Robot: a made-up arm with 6 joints.
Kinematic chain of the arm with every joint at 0, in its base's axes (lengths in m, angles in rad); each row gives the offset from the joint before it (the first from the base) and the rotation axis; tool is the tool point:
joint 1: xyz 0 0 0.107 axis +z
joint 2: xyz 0 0.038 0 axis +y
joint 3: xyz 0 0 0.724 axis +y
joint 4: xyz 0 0 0.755 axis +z
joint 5: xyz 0 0 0 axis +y
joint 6: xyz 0 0 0.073 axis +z
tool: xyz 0 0 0
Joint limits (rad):
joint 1: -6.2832..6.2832
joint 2: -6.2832..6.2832
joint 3: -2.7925..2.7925
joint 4: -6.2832..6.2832
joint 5: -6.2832..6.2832
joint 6: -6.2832..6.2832
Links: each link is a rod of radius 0.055 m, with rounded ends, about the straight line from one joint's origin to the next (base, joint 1, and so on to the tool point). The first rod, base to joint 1, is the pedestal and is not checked.
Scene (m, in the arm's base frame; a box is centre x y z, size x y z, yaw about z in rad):
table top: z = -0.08
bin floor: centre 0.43 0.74 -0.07 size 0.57 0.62 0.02 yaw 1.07
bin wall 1: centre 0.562 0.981 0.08 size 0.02 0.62 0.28 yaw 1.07
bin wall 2: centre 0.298 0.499 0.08 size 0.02 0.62 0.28 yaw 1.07
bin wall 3: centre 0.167 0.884 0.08 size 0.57 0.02 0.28 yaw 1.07
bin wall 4: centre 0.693 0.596 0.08 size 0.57 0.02 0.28 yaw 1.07
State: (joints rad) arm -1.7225 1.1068 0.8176 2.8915 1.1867 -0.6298
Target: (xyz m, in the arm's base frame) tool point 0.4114 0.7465 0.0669
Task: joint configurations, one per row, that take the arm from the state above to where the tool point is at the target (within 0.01 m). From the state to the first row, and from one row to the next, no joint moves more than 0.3 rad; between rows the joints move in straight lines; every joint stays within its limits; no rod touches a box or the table.
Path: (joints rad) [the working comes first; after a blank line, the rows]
Joints at the target: -2.0126 -0.5959 -1.8502 2.9303 1.2847 -0.6298
Straight joint move there: clear.

1: -1.7547 0.9176 0.5212 2.8958 1.1976 -0.6298
2: -1.7870 0.7284 0.2247 2.9001 1.2085 -0.6298
3: -1.8192 0.5392 -0.0717 2.9044 1.2194 -0.6298
4: -1.8514 0.3501 -0.3681 2.9088 1.2303 -0.6298
5: -1.8837 0.1609 -0.6645 2.9131 1.2411 -0.6298
6: -1.9159 -0.0283 -0.9610 2.9174 1.2520 -0.6298
7: -1.9482 -0.2175 -1.2574 2.9217 1.2629 -0.6298
8: -1.9804 -0.4067 -1.5538 2.9260 1.2738 -0.6298
9: -2.0126 -0.5959 -1.8502 2.9303 1.2847 -0.6298

